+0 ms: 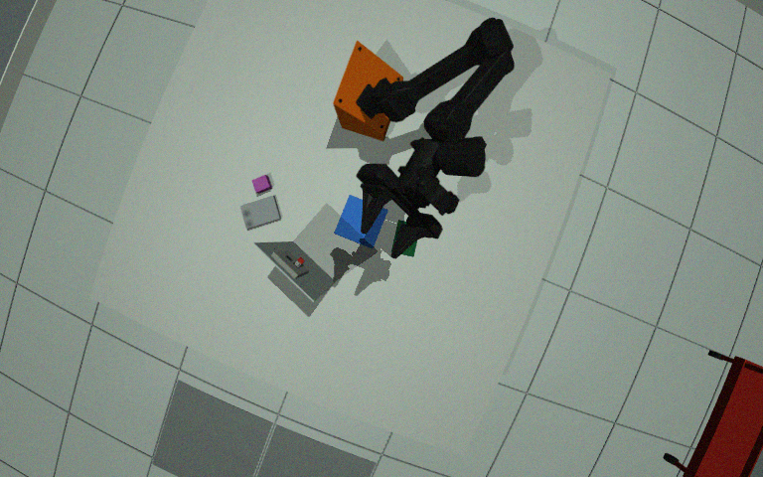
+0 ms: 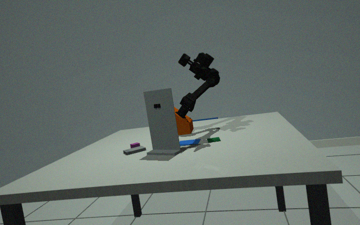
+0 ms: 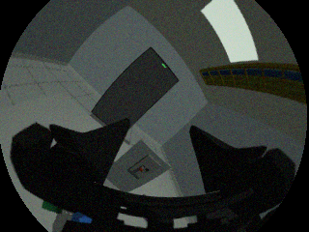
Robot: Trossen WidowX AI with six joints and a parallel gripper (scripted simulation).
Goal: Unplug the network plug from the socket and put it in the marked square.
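Now: gripper tip 130 mm short of the network plug, 140 mm to the left of it and 190 mm above it. The rest, counted from my gripper tip: blue marked square: 30 mm behind, 80 mm to the right, 420 mm below; green flat patch: 50 mm behind, 60 mm to the left, 420 mm below; grey upright panel: 150 mm ahead, 150 mm to the right, 280 mm below.
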